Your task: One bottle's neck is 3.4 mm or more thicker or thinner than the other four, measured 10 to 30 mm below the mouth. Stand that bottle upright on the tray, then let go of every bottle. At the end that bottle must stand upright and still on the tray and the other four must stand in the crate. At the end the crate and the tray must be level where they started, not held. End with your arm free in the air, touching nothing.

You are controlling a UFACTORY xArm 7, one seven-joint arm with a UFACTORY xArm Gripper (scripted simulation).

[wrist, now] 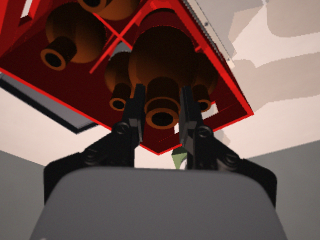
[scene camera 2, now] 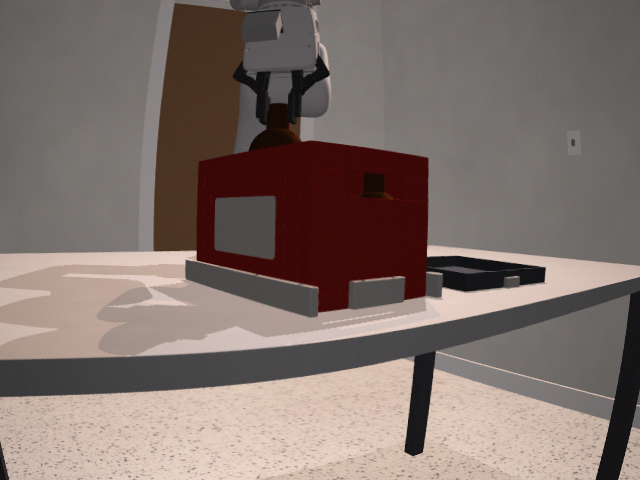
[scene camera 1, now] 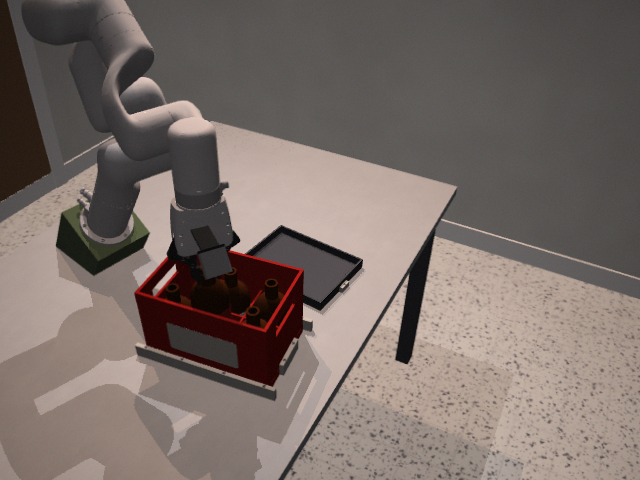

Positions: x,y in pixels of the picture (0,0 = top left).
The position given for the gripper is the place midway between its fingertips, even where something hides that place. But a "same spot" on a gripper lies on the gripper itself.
gripper: wrist; scene camera 2; scene camera 1 207,277
same spot on gripper: [wrist: 118,147] = [scene camera 2: 296,78]
